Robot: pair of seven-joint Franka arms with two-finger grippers.
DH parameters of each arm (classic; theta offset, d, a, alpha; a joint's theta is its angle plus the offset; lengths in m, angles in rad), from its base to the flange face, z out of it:
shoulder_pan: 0 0.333 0 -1.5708
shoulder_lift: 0 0 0 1.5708
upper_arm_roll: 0 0.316 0.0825 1.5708
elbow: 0 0 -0.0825 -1.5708
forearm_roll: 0 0.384 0 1.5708
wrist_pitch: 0 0 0.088 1.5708
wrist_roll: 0 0.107 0 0
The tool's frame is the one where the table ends.
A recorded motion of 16 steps. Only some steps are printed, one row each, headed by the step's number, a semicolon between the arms.
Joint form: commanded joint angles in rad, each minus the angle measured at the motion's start. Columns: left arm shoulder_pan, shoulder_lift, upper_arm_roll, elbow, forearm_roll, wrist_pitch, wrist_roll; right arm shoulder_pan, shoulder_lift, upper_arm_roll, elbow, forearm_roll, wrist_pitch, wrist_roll.
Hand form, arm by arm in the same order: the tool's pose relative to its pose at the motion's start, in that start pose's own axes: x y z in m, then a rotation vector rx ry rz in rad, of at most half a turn. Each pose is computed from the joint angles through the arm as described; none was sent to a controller.
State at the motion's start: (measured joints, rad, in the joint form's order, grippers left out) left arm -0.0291 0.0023 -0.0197 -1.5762 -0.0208 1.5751 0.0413; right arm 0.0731 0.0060 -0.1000 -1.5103 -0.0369 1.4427 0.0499
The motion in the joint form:
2: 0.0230 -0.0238 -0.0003 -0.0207 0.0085 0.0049 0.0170; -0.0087 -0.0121 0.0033 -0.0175 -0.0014 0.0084 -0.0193
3: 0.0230 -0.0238 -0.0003 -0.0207 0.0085 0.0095 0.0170; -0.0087 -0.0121 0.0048 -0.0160 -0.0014 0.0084 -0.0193
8: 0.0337 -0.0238 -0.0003 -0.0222 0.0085 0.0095 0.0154; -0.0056 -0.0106 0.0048 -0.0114 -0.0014 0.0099 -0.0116
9: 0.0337 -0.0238 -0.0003 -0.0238 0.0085 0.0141 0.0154; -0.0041 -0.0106 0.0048 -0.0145 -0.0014 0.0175 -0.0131
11: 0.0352 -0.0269 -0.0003 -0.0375 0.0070 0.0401 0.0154; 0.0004 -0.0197 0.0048 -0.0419 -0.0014 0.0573 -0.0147
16: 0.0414 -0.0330 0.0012 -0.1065 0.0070 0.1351 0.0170; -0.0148 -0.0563 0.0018 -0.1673 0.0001 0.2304 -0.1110
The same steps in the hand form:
2: -0.0076 -0.0128 -0.0040 0.0094 0.0079 -0.0056; -0.0027 0.0035 0.0012 0.0003 0.0027 -0.0140
3: -0.0071 -0.0129 -0.0044 0.0097 0.0125 -0.0056; -0.0028 0.0027 0.0005 0.0002 0.0043 -0.0155
8: -0.0075 -0.0187 -0.0038 0.0096 0.0112 -0.0179; -0.0023 0.0011 -0.0011 0.0001 0.0090 -0.0107
9: -0.0071 -0.0188 -0.0035 0.0098 0.0142 -0.0179; -0.0014 0.0001 -0.0004 0.0002 0.0136 -0.0138
11: -0.0057 -0.0196 -0.0011 0.0094 0.0297 -0.0195; 0.0001 -0.0024 0.0039 0.0016 0.0352 -0.0207
16: -0.0006 -0.0249 0.0198 0.0119 0.0618 -0.0263; 0.0065 0.0065 0.0281 0.0051 0.1188 -0.1022

